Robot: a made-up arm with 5 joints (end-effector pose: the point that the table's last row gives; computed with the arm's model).
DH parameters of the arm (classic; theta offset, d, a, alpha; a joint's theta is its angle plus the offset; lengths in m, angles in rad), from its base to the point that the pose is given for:
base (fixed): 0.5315 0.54 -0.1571 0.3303
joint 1: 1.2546 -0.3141 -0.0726 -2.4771
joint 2: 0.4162 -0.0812 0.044 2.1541
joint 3: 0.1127 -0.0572 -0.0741 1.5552
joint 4: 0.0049 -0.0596 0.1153 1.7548
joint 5: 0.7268 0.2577 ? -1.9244
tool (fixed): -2.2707 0.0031 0 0
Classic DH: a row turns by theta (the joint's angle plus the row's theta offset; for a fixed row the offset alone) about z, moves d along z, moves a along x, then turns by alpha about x.
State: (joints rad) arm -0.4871 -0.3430 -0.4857 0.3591 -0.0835
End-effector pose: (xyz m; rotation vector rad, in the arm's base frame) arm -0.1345 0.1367 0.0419 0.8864 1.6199 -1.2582
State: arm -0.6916 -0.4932 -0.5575 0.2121 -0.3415
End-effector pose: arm -0.1329 0.1223 0.0293 0.8003 1.5684 -1.2722
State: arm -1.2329 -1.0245 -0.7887 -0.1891 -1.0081
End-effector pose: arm -0.1326 0.1268 0.0299 0.6242 1.5489 -1.1113
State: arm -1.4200 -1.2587 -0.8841 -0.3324 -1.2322
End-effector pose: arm -0.1264 0.1430 0.0419 0.5900 1.5355 -0.9797
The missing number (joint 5, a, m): -0.0371
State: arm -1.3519 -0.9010 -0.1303 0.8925 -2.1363
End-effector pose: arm -0.0536 0.1425 0.2521 0.1483 0.0780 0.1016
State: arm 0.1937 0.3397 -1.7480 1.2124 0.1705
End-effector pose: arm 0.1246 0.0725 0.2353 2.2766 0.6253 -0.9444
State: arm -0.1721 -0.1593 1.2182 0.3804 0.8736
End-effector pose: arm -0.2503 -0.0938 0.0080 -0.2921 1.5345 -0.8871
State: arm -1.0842 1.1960 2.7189 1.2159 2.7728
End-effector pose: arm -0.2730 -0.0360 0.4544 1.1656 -0.4019 1.5738
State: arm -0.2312 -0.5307 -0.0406 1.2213 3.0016
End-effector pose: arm -0.2423 0.1618 0.3431 -0.1012 -1.2829 1.1733
